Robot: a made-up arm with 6 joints.
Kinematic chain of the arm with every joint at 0, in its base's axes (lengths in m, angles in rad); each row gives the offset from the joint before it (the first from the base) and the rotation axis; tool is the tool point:
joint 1: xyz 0 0 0.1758 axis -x
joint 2: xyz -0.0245 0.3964 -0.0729 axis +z
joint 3: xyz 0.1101 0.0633 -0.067 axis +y
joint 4: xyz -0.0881 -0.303 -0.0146 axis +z
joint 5: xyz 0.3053 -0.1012 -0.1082 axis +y
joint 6: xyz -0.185 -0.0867 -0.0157 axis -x
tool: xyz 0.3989 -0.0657 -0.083
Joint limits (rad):
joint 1: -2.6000..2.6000
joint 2: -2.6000..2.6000
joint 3: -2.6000..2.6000
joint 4: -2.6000..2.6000
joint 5: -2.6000..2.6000
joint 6: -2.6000..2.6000
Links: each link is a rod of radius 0.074 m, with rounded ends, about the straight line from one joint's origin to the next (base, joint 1, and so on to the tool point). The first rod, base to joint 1, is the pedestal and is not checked.
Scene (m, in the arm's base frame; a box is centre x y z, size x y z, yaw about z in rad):
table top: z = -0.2
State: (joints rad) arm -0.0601 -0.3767 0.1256 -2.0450 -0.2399 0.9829
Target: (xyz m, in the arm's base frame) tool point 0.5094 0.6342 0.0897
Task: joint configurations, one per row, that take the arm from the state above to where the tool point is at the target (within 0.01 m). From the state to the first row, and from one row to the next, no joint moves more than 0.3 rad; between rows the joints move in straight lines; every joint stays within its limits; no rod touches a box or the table.
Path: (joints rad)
1: -0.3320 -0.2212 0.0767 -2.1067 -0.2690 0.9970
2: -0.6040 -0.0658 0.0278 -2.1683 -0.2980 1.0111
3: -0.8759 0.0897 -0.0212 -2.2300 -0.3271 1.0252
4: -1.1478 0.2451 -0.0701 -2.2917 -0.3561 1.0393
5: -1.4198 0.4006 -0.1190 -2.3533 -0.3852 1.0534
6: -1.6917 0.5560 -0.1679 -2.4150 -0.4142 1.0675
7: -1.9636 0.7115 -0.2168 -2.4767 -0.4433 1.0816
8: -2.2356 0.8669 -0.2658 -2.5383 -0.4723 1.0958
9: -2.5075 1.0224 -0.3147 -2.6000 -0.5014 1.1099
10: -2.2448 1.0129 -0.4630 -2.4002 -0.3359 1.0283
11: -1.9821 1.0034 -0.6113 -2.2003 -0.1704 0.9468
12: -1.7194 0.9939 -0.7596 -2.0005 -0.0049 0.8653
13: -1.4566 0.9845 -0.9079 -1.8007 0.1606 0.7837

